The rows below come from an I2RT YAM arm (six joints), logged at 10 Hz.
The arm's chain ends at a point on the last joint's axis. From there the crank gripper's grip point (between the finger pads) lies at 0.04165 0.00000 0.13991 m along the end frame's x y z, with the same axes.
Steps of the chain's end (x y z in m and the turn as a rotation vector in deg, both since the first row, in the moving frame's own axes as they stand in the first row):
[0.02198 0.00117 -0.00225 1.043 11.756 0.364]
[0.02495 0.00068 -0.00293 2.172 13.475 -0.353]
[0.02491 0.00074 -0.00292 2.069 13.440 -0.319]
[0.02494 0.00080 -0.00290 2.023 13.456 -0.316]
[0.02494 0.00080 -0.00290 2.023 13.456 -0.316]
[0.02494 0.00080 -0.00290 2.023 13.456 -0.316]
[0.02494 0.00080 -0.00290 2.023 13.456 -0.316]
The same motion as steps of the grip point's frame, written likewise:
[0.04962 -0.00093 -0.01369 1.043 11.756 0.364]
[0.05638 -0.00474 -0.01659 2.172 13.475 -0.353]
[0.05627 -0.00441 -0.01652 2.069 13.440 -0.319]
[0.05633 -0.00424 -0.01652 2.023 13.456 -0.316]
[0.05633 -0.00424 -0.01652 2.023 13.456 -0.316]
[0.05633 -0.00424 -0.01652 2.023 13.456 -0.316]
[0.05633 -0.00424 -0.01652 2.023 13.456 -0.316]

